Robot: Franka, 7 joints.
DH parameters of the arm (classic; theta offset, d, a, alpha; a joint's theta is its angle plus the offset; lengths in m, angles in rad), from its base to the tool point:
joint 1: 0 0.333 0 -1.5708
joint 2: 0 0 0 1.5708
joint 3: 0 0.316 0.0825 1.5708
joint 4: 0 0 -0.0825 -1.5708
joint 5: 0 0.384 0 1.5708
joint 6: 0 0 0.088 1.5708
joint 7: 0 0.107 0 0
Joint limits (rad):
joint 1: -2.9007..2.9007
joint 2: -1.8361..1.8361
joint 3: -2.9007..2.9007
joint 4: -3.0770..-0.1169
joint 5: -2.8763..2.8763
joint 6: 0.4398..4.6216
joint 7: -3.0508..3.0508
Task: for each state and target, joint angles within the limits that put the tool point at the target. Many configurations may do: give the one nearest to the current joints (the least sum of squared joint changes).
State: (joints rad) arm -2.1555 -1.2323 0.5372 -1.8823 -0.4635 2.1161 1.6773
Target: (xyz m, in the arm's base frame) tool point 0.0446 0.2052 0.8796
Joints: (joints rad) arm -1.9845 -1.6571 -0.0157 -1.9359 -0.5105 1.9471 1.6773
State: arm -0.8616 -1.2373 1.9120 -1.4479 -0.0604 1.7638 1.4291
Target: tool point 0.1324 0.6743 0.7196
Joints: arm -0.9518 -0.8633 1.6092 -1.0036 -0.1026 2.0171 1.4291
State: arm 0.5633 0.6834 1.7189 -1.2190 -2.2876 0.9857 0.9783
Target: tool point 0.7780 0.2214 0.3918
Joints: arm -0.0488 1.3282 1.4058 -0.7755 -2.3897 1.3903 0.9783
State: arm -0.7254 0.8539 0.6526 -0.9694 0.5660 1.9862 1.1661
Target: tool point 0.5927 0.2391 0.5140
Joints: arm -0.5001 0.5346 0.9934 -1.4563 0.5433 1.5872 1.1661
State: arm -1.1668 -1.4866 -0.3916 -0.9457 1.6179 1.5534 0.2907
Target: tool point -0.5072 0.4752 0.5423
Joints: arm -0.9557 -1.8361 -0.6949 -0.9822 1.4917 1.0557 0.2907
